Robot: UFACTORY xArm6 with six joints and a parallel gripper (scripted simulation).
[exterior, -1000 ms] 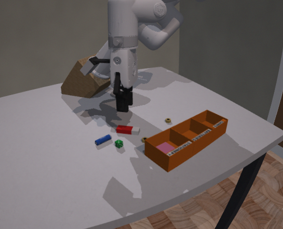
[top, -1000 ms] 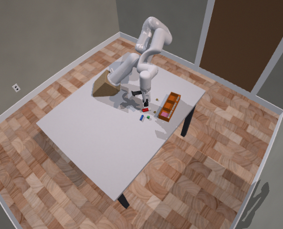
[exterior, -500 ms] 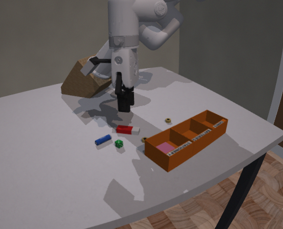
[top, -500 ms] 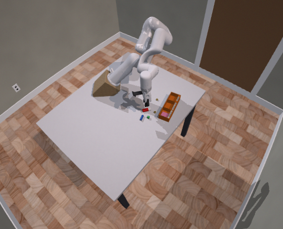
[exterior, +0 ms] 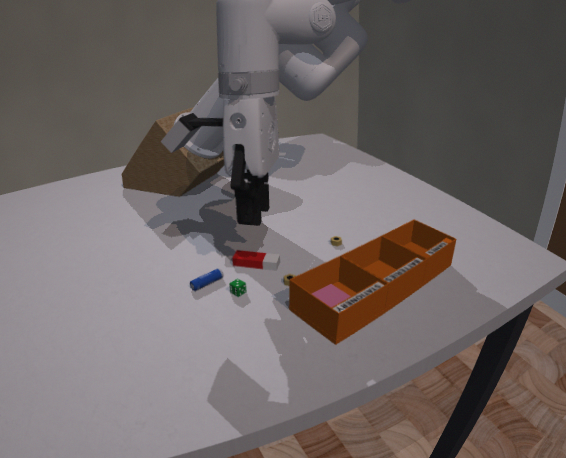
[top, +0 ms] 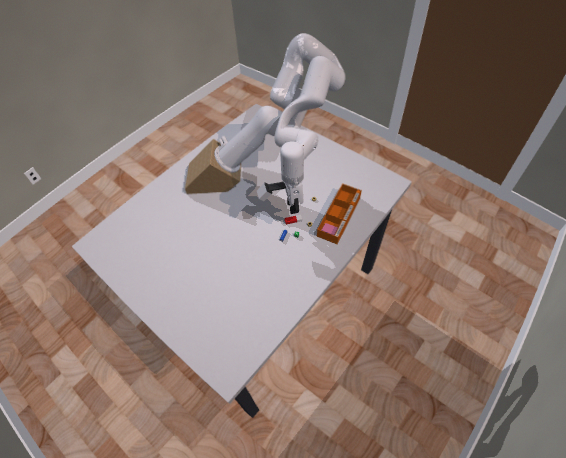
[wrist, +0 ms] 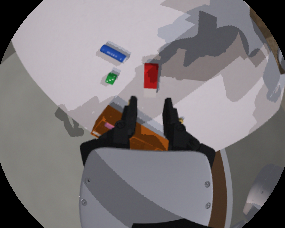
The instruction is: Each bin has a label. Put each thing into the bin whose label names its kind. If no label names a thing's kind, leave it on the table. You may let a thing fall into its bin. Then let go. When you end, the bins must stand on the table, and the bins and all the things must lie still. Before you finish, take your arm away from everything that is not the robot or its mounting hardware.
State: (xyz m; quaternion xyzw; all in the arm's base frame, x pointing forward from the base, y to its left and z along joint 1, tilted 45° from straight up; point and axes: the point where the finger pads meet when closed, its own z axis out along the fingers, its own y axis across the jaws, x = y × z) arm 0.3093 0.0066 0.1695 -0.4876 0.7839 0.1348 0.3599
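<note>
Now: the red-and-white eraser 10 mm to the left of my hand and 90 mm below it. Round my hand: pink eraser: 120 mm ahead, 90 mm to the left, 80 mm below; green die: 70 mm ahead, 30 mm to the right, 90 mm below; blue battery: 40 mm ahead, 70 mm to the right, 90 mm below.
</note>
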